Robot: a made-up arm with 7 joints.
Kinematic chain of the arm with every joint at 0, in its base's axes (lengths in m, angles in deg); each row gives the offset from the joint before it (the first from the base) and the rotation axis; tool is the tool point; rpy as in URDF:
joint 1: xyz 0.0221 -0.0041 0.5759 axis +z
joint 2: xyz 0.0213 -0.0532 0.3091 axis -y
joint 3: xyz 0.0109 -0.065 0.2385 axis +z
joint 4: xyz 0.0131 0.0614 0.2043 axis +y
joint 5: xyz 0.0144 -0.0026 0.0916 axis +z
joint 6: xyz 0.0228 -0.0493 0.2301 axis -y
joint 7: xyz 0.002 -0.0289 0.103 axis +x
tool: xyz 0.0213 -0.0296 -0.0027 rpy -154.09 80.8 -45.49
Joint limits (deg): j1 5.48..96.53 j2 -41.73..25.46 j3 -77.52..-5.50 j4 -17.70..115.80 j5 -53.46..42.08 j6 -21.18..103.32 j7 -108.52..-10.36
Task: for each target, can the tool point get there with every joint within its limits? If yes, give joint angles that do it. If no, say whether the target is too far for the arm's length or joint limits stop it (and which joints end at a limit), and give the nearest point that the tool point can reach.
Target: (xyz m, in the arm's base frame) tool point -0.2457 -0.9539 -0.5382
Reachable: no: too far | nearest point 0.3343 -0.3630 0.8253 | short by 1.595 m
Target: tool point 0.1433 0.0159 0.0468
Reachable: no: joint limits stop it (at a limit: joint 2, joint 3, joint 4, joint 5, joint 6) | nearest point 0.4009 0.0584 0.7407 | short by 0.741 m
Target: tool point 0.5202 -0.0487 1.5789
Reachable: yes | joints 59.61 2.76 -55.18 62.32 -30.68 22.26 -75.00
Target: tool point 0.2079 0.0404 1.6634
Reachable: yes | joints 52.78 -13.95 -13.24 1.78 -0.44 92.01 -92.14
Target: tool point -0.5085 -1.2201 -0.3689
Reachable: no: too far | nearest point 0.2701 -0.4242 0.8877 | short by 1.679 m
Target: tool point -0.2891 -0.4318 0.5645
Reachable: no: joint limits stop it (at a limit: joint 1, joint 2, joint 3, joint 4, joint 6) | nearest point 0.0445 -0.4710 1.0597 | short by 0.598 m
